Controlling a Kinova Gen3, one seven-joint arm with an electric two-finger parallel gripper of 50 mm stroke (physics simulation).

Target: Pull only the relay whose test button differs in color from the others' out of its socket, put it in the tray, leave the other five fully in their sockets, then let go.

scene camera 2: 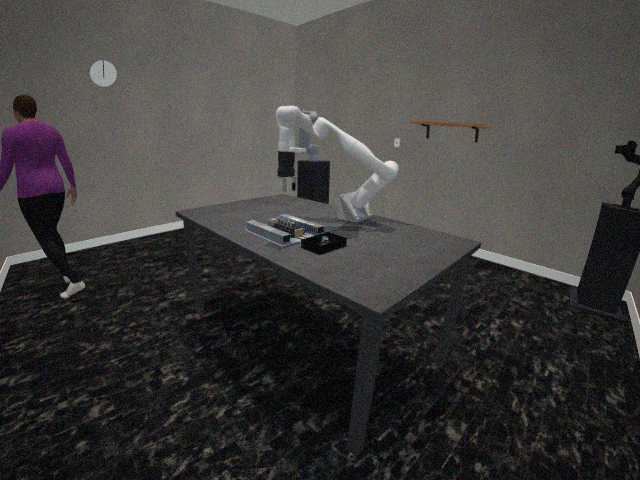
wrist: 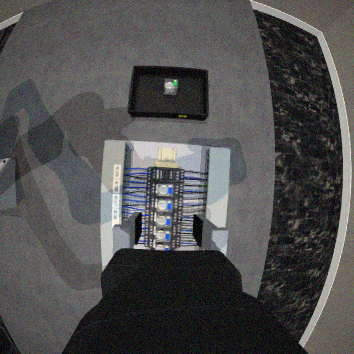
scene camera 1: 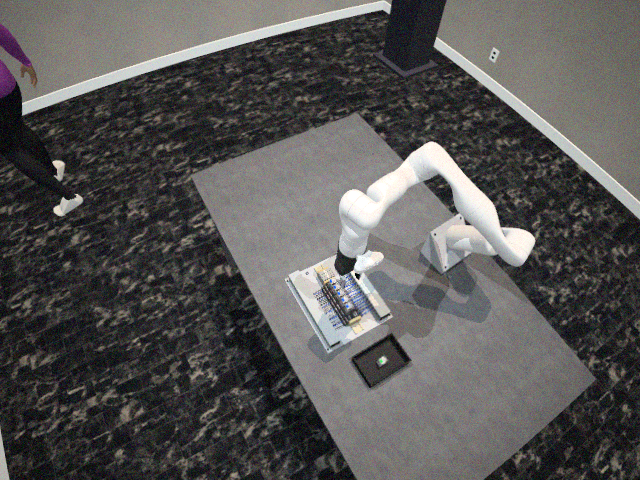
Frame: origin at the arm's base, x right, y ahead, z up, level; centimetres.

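Seen in the pictures: gripper, fingertip midpoint: (scene camera 2: pixel 289 191) (wrist: pixel 167 223) (scene camera 1: pixel 349 281); arm's base at its link origin: (scene camera 2: pixel 356 202) (scene camera 1: pixel 454 236).
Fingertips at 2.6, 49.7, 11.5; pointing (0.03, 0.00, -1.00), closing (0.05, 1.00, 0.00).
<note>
Offsets run from my fingertips to a thing's middle, as dx, dy, dz. "spot": to the spot under its first point. Level surfaces: height alone.
The relay with the green test button @(-23.6, +1.3, -18.2) (scene camera 1: pixel 382 360) (scene camera 2: pixel 325 239) (wrist: pixel 170 86) lies in the black tray @(-22.9, +1.0, -19.0) (scene camera 1: pixel 369 367) (scene camera 2: pixel 318 248) (wrist: pixel 145 97), apart from the tray's walls. In the wrist view, relays with blue buttons stand in a row of black sockets; I see a first relay @(-2.4, +0.1, -16.0) (wrist: pixel 163 189), a second relay @(+0.3, -0.1, -16.0) (wrist: pixel 163 205) and more toward the gripper, the last partly hidden by the gripper body. The socket @(spot: -5.1, +0.4, -17.5) (wrist: pixel 166 174) at the tray end of the row holds no relay. My gripper (scene camera 1: pixel 349 276) (scene camera 2: pixel 288 184) (wrist: pixel 167 223) is open and empty, high above the far part of the row.
The row is mounted on a light panel (scene camera 1: pixel 310 310) (wrist: pixel 219 175) with raised ducts along both sides and blue and black wires beside the sockets. The tray stands near the panel's end on the grey table @(dz -20.7) (scene camera 1: pixel 465 372) (scene camera 2: pixel 392 268). A person (scene camera 2: pixel 38 160) stands away from the table.
</note>
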